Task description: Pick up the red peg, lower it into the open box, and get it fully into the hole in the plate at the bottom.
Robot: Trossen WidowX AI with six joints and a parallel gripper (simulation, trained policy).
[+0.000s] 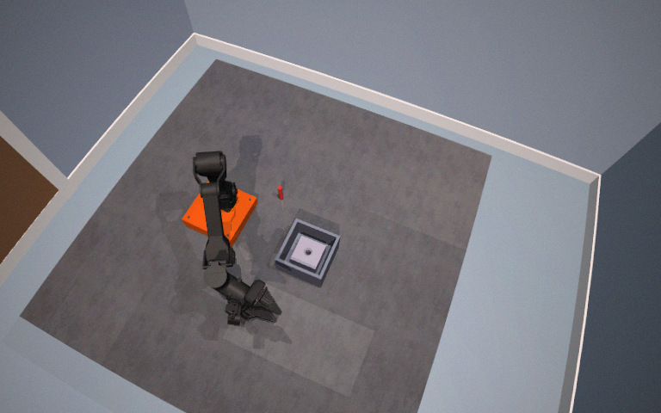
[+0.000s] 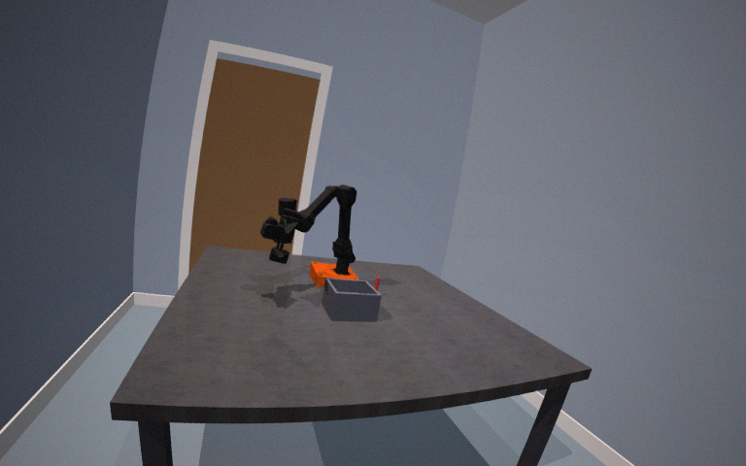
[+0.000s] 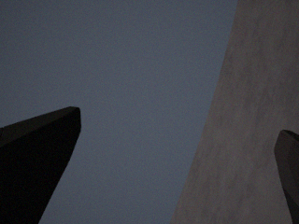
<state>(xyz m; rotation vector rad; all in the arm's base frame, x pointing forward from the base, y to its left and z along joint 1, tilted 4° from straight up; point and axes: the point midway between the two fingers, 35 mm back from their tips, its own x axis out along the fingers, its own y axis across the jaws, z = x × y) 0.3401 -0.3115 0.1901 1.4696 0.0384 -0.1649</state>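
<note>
Right now my gripper tip is 43 cm to the right of the red peg, 23 cm past it and 18 cm above it. Round my gripper tip: grey box (26 cm to the left, 20 cm below, 4 cm behind); then pale plate (26 cm to the left, 18 cm below, 4 cm behind).
</note>
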